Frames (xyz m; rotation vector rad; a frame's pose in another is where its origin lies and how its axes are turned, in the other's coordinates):
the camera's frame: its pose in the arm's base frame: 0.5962 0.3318 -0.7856 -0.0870 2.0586 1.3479
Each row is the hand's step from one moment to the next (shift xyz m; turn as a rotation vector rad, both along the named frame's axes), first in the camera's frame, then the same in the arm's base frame.
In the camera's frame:
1: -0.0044 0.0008 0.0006 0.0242 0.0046 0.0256
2: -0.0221 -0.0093 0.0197 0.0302 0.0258 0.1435
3: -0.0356 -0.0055 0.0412 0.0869 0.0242 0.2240
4: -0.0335 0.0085 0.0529 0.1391 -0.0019 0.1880
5: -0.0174 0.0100 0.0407 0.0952 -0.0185 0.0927
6: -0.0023 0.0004 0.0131 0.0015 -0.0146 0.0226
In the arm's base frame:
1: 0.0034 -0.0004 0.0029 -0.0080 0.0306 -0.0162
2: 0.0305 0.0057 0.0002 0.0368 0.1408 -0.0317
3: 0.0500 0.0215 0.0055 0.0330 0.2238 -0.0844
4: 0.0486 0.0384 0.0125 -0.0148 0.1968 -0.1254
5: 0.0295 0.0336 0.0077 -0.0210 0.0966 -0.0907
6: 0.0081 0.0105 -0.0016 0.0157 0.0125 -0.0179

